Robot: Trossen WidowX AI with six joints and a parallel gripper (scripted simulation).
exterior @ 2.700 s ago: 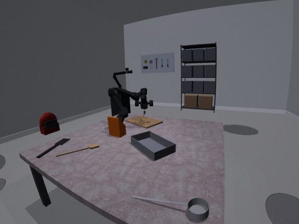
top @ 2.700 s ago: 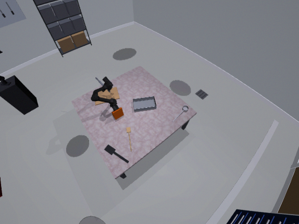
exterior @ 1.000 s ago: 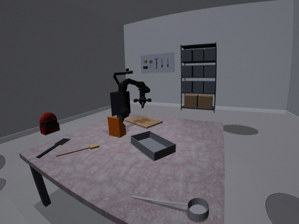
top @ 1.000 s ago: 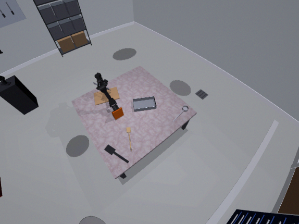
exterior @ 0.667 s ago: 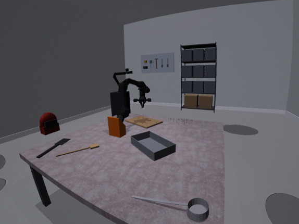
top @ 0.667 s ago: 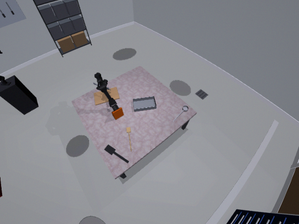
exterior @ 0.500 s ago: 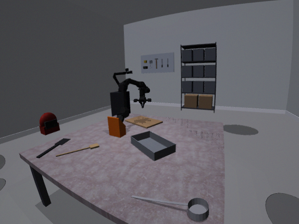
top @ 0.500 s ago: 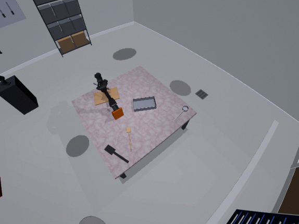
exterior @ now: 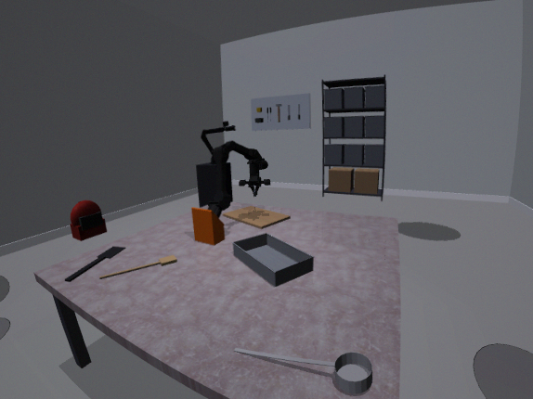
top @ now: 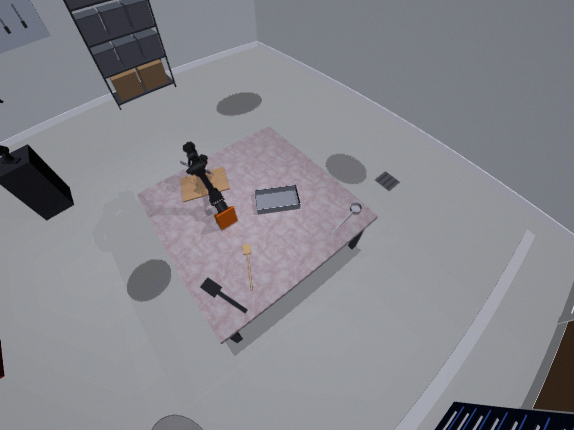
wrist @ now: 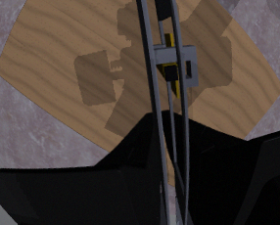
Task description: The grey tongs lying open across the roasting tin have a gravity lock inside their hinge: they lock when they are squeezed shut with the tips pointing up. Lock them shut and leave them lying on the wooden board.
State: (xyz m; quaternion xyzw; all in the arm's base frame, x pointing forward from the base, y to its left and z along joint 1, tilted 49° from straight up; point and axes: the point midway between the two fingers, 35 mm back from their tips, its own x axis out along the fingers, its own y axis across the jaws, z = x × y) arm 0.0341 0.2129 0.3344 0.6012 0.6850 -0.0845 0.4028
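The wooden board lies 120 mm below my gripper tip. Also, from my gripper tip: grey roasting tin 330 mm ahead, 500 mm to the right, 100 mm below; then black spatula 340 mm behind, 810 mm to the right, 130 mm below.
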